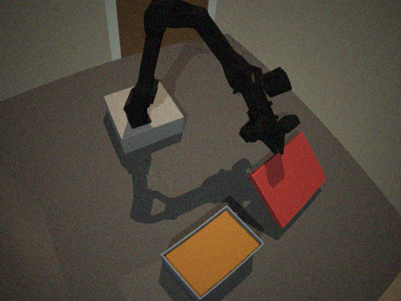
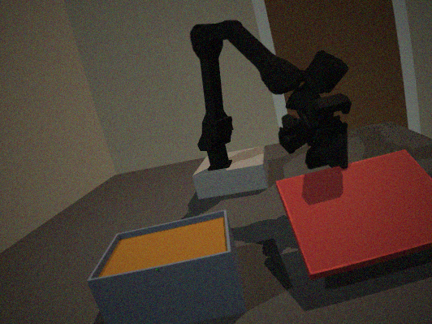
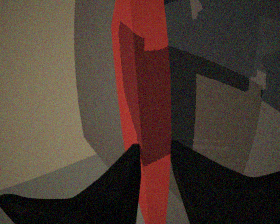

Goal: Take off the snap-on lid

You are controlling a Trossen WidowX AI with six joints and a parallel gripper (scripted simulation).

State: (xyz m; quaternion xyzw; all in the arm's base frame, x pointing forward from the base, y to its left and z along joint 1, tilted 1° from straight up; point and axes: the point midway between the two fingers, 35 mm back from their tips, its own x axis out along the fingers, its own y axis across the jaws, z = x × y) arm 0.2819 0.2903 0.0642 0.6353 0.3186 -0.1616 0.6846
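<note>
Right now my gripper tip is 7 cm short of the red lid, 2 cm to the right of it and 3 cm above it. Also, from my gripper tip: grey storage box: 15 cm ahead, 29 cm to the right, 6 cm below.
</note>
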